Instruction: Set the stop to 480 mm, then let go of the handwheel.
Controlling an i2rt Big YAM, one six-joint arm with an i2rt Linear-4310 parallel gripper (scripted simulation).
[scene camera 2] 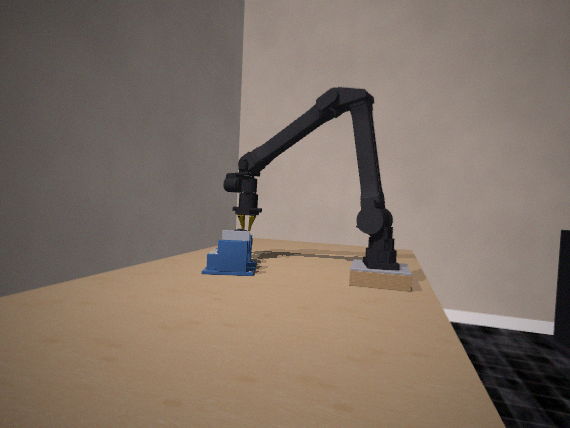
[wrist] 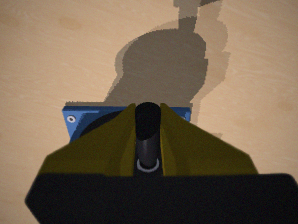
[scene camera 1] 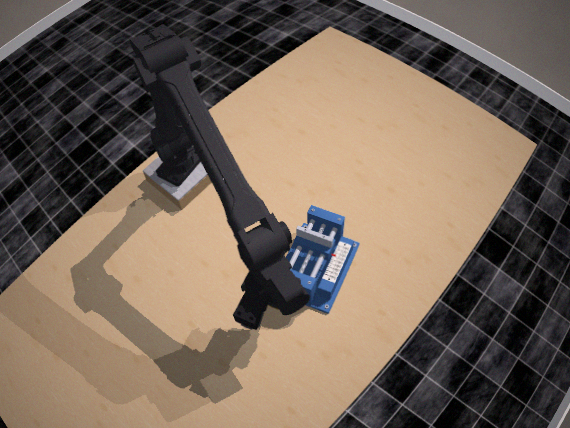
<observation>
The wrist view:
my gripper: 148, 111
black handwheel: 147, 115
</observation>
